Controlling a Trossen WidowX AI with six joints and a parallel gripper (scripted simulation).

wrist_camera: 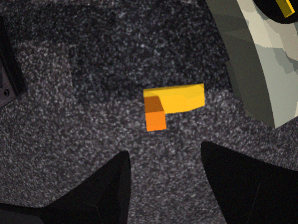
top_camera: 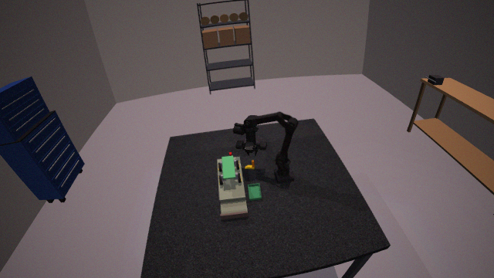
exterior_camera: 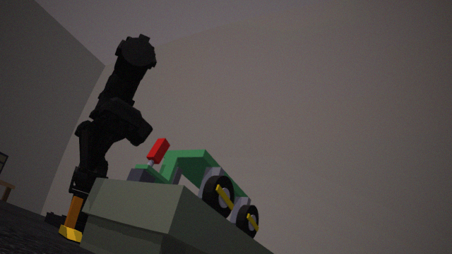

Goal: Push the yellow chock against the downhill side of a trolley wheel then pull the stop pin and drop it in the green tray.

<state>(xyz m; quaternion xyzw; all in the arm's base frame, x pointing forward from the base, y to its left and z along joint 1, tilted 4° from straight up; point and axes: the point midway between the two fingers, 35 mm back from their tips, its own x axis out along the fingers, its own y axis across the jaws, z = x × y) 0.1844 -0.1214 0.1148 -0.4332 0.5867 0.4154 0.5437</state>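
The yellow chock lies 9 cm below my gripper tip and 2 cm ahead of it. Round my gripper tip: red-headed stop pin 13 cm ahead, 2 cm above, 1 cm to the left; green trolley 16 cm ahead, 12 cm to the left, 1 cm above; pale ramp 16 cm ahead, 13 cm to the left, 6 cm below.
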